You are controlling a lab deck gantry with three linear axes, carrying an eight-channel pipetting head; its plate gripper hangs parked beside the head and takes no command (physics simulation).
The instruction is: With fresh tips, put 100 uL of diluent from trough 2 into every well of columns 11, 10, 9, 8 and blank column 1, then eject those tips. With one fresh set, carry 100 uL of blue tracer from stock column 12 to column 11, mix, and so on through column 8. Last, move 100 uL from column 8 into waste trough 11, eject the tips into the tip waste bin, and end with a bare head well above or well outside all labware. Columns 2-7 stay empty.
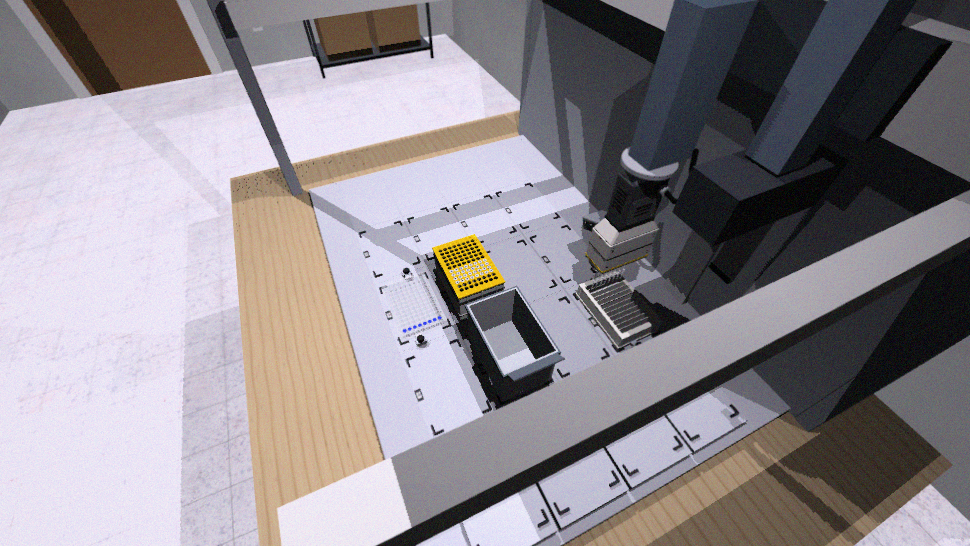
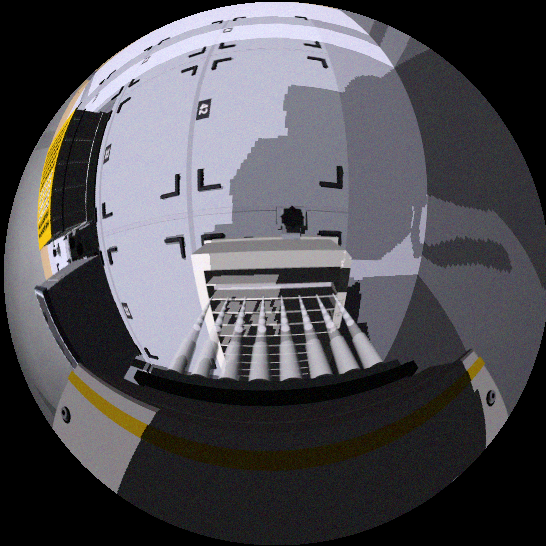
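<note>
The pipetting head (image 1: 623,245) (image 2: 305,483) carries eight pale tips (image 1: 606,278) (image 2: 285,351). They point down at the back end of the white multi-trough reservoir (image 1: 616,312) (image 2: 275,258); whether their ends are below its rim is unclear. The clear well plate (image 1: 412,298) has one blue column near its front edge. The yellow tip rack (image 1: 468,265) (image 2: 46,178) shows white tips in its middle rows and dark holes towards both ends. The grey waste bin (image 1: 551,359) (image 2: 86,310) stands open in front of the rack. The parked plate gripper (image 1: 705,291) is open and empty, beside the head.
A grey frame beam (image 1: 610,339) crosses above the front of the deck. A slanted post (image 1: 261,108) stands at the back left. Dark knobs (image 1: 405,272) (image 1: 420,340) sit by the plate, and another dark knob (image 2: 292,217) sits behind the reservoir.
</note>
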